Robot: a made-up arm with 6 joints.
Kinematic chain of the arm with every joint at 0, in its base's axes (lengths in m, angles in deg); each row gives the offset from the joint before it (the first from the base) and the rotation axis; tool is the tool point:
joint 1: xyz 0 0 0.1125 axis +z
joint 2: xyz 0 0 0 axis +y
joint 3: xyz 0 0 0.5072 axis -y
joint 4: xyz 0 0 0 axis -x
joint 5: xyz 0.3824 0 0 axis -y
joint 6: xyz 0 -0.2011 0 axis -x
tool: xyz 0 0 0
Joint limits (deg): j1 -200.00..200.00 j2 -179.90..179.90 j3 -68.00..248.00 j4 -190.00..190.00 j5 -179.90..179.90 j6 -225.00..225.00
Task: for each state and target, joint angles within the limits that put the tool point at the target. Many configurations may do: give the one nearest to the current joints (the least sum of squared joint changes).
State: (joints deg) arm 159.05 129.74 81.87 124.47 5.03 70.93
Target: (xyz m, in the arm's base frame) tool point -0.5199 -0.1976 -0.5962
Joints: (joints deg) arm 186.58 155.15 96.74 132.84 5.03 70.93
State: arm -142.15 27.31 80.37 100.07 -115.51 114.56
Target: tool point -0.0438 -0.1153 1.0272
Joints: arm -137.63 16.09 83.36 106.07 -115.51 114.56
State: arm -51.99 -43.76 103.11 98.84 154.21 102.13
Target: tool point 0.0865 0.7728 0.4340
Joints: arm -91.88 -43.63 115.89 107.70 154.21 102.13
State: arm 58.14 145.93 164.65 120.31 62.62 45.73
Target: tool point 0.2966 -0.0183 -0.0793
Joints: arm 0.62 179.79 199.15 83.87 62.62 45.73
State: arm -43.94 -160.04 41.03 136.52 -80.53 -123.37
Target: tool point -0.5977 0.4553 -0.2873
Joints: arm -25.49 -139.11 24.49 139.87 -80.53 -123.37
